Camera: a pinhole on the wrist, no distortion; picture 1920 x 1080 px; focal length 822.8 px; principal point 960.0 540.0 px. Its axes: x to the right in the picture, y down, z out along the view. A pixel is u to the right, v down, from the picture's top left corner.
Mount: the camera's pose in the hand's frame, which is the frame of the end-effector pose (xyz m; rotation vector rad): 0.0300 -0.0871 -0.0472 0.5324 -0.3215 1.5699
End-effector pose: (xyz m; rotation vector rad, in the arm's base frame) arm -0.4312 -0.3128 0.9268 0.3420 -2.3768 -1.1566
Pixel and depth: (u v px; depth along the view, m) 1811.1 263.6 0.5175
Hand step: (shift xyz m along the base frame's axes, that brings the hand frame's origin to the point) -0.5672 0.3972 -0.1686
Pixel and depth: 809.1 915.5 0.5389
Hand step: -0.0725 0.0319 -0.6164
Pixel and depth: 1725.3 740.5 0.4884
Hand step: -0.2973 0.4498 -0.3011
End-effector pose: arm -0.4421 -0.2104 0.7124 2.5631 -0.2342 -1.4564
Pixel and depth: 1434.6 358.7 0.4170
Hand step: -0.2681 0.0102 -0.3790
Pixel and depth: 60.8 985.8 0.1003
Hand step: 0.0169 0.2325 -0.0419
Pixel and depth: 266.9 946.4 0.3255
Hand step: -0.1099 0.4959 -0.1028
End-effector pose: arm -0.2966 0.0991 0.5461 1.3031 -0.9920 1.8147
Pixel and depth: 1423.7 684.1 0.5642
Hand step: 0.3592 -0.4775 0.1546
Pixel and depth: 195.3 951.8 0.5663
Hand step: 0.8588 0.2182 0.0394
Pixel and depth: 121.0 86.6 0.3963
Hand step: 0.4752 0.2749 0.4205
